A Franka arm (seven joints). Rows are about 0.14 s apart.
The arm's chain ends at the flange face. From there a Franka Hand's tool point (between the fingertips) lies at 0.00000 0.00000 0.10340 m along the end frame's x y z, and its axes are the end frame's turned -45 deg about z.
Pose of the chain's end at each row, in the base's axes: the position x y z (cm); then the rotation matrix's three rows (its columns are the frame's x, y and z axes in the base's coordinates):
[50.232 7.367 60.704], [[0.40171 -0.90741 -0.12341], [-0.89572 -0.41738 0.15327], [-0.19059 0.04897 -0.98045]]
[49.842 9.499 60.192], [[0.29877 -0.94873 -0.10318], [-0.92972 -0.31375 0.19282], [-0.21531 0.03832 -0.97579]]
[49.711 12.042 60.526], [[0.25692 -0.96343 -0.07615], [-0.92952 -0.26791 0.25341], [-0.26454 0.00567 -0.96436]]
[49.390 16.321 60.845], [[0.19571 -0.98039 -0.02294], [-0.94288 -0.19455 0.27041], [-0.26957 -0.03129 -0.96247]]
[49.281 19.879 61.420], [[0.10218 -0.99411 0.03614], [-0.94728 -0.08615 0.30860], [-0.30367 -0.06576 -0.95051]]
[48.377 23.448 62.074], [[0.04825 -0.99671 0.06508], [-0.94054 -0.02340 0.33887], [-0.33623 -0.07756 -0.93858]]
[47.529 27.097 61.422], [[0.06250 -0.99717 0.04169], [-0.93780 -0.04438 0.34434], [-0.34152 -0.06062 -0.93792]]
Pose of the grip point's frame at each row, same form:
[48.956 8.952 50.566], [[0.92569 -0.35758 -0.12341], [-0.33824 -0.92850 0.15327], [-0.16939 -0.10014 -0.98045]]
[48.775 11.493 50.102], [[0.88212 -0.45959 -0.10318], [-0.43556 -0.87927 0.19282], [-0.17934 -0.12515 -0.97579]]
[48.924 14.662 50.555], [[0.86292 -0.49958 -0.07615], [-0.46783 -0.84671 0.25341], [-0.19107 -0.18305 -0.96436]]
[49.153 19.117 50.893], [[0.83163 -0.55485 -0.02294], [-0.52915 -0.80428 0.27041], [-0.16849 -0.21274 -0.96247]]
[49.655 23.070 51.592], [[0.77519 -0.63069 0.03614], [-0.60891 -0.73075 0.30860], [-0.16823 -0.26123 -0.95051]]
[49.050 26.952 52.369], [[0.73890 -0.67066 0.06508], [-0.64852 -0.68161 0.33887], [-0.18291 -0.29259 -0.93858]]
[47.960 30.657 51.724], [[0.74930 -0.66091 0.04169], [-0.63174 -0.69451 0.34434], [-0.19863 -0.28436 -0.93792]]

